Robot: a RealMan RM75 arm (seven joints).
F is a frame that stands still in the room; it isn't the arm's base.
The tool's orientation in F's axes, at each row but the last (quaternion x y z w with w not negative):
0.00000 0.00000 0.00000 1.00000
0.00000 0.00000 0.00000 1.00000
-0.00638 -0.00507 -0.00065 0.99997
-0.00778 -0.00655 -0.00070 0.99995
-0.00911 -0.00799 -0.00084 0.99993
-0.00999 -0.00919 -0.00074 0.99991
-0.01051 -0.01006 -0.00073 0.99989
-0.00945 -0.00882 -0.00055 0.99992
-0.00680 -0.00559 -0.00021 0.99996
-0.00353 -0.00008 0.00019 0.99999
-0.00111 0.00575 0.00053 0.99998
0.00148 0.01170 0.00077 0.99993
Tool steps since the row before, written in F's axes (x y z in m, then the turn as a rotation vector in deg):
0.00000 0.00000 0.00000 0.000 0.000 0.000
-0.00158 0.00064 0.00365 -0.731 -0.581 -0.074
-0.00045 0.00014 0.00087 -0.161 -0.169 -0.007
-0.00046 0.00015 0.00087 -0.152 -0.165 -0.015
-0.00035 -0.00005 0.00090 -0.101 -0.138 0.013
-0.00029 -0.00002 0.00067 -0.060 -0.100 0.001
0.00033 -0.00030 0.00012 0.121 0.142 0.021
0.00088 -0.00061 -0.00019 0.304 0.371 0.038
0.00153 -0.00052 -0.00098 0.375 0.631 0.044
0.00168 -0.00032 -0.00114 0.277 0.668 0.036
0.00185 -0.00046 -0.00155 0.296 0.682 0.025
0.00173 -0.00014 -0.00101 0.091 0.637 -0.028
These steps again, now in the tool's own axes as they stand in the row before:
0.00000 0.00000 0.00000 0.000 0.000 0.000
-0.00158 0.00064 0.00365 -0.731 -0.581 -0.074
-0.00044 0.00013 0.00088 -0.161 -0.169 -0.008
-0.00045 0.00014 0.00088 -0.152 -0.165 -0.016
-0.00034 -0.00007 0.00090 -0.101 -0.138 0.012
-0.00028 -0.00003 0.00067 -0.060 -0.100 0.000
0.00033 -0.00030 0.00011 0.121 0.142 0.022
0.00088 -0.00061 -0.00022 0.304 0.371 0.040
0.00152 -0.00051 -0.00100 0.375 0.631 0.048
0.00168 -0.00031 -0.00114 0.277 0.668 0.041
0.00187 -0.00046 -0.00153 0.296 0.682 0.030
0.00175 -0.00015 -0.00097 0.093 0.637 -0.028

